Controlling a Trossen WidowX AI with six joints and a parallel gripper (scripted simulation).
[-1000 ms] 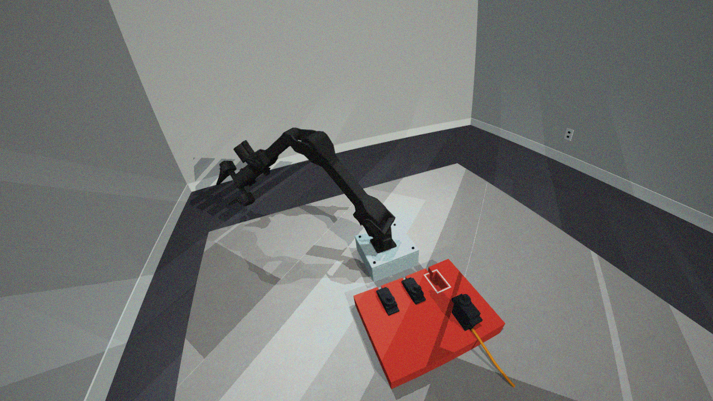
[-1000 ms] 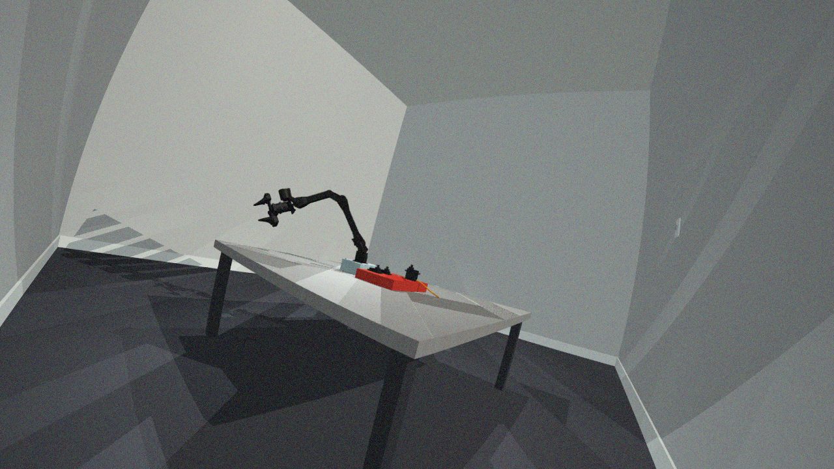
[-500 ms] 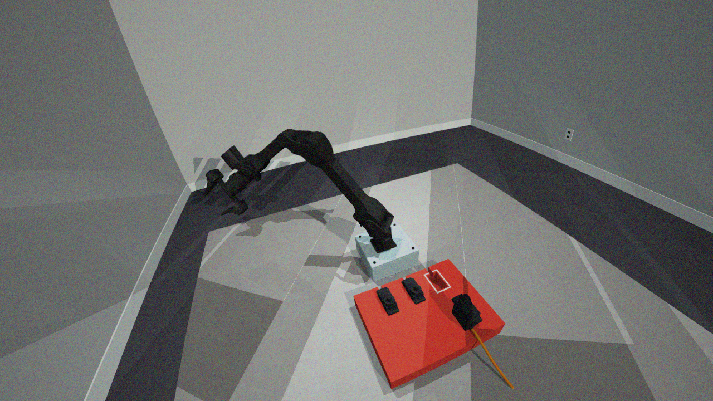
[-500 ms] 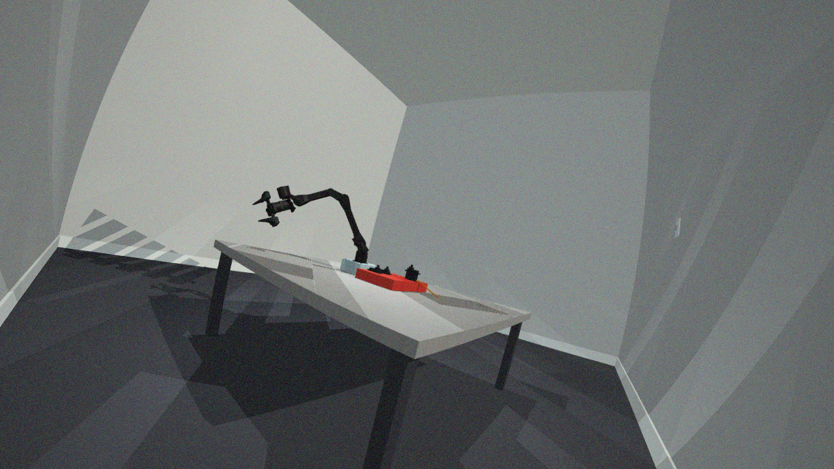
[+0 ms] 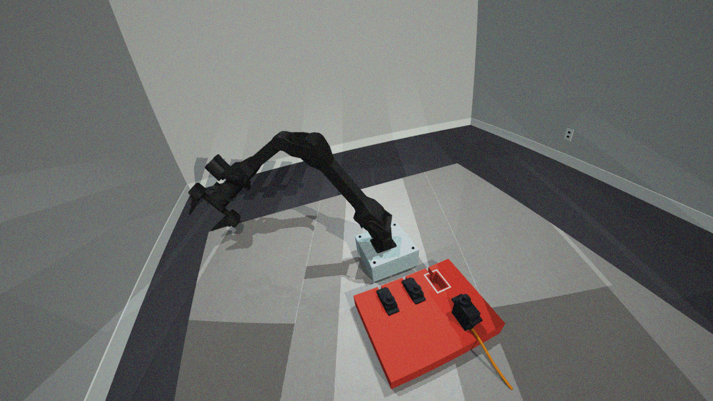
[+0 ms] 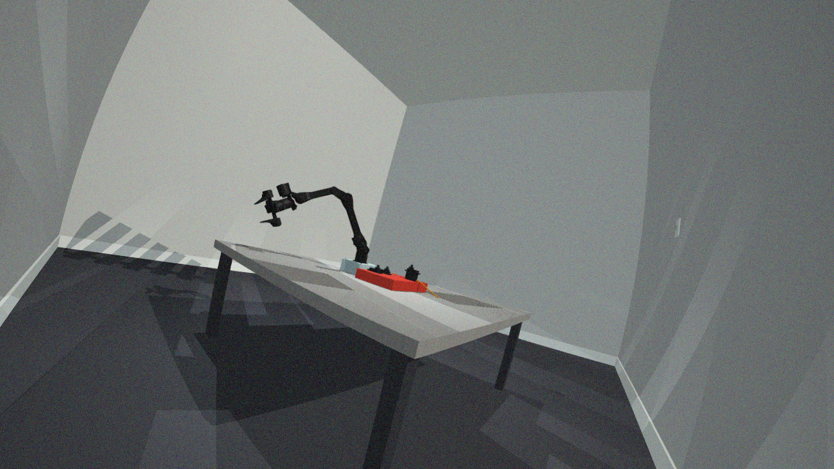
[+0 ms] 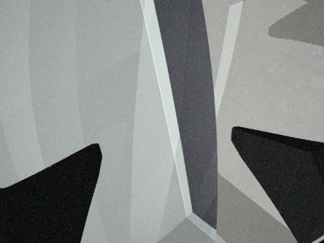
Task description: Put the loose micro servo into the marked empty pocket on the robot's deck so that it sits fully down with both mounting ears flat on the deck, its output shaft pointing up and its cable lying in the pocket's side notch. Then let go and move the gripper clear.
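Right now my gripper tip is 52 cm short of the red deck, 56 cm to the right of it and 16 cm above it.
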